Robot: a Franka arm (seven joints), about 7 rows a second.
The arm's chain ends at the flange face. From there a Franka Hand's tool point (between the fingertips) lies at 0.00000 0.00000 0.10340 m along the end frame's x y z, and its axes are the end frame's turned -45 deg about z.
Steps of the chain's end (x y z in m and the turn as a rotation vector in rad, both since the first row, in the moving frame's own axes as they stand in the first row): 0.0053, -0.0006, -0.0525, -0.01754, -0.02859, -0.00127; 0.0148, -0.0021, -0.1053, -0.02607, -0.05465, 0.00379; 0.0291, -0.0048, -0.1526, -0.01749, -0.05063, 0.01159; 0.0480, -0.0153, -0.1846, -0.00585, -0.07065, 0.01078; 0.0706, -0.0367, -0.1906, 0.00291, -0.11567, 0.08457; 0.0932, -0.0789, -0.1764, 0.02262, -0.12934, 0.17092
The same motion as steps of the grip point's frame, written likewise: 0.0008, 0.0025, -0.0526, 0.00781, -0.03262, -0.00127; 0.0061, 0.0069, -0.1055, 0.02021, -0.05708, 0.00379; 0.0190, 0.0147, -0.1527, 0.02343, -0.04817, 0.01159; 0.0392, 0.0184, -0.1849, 0.04582, -0.05409, 0.01078; 0.0680, 0.0150, -0.1913, 0.08385, -0.07973, 0.08457; 0.1149, -0.0016, -0.1773, 0.10745, -0.07546, 0.17092
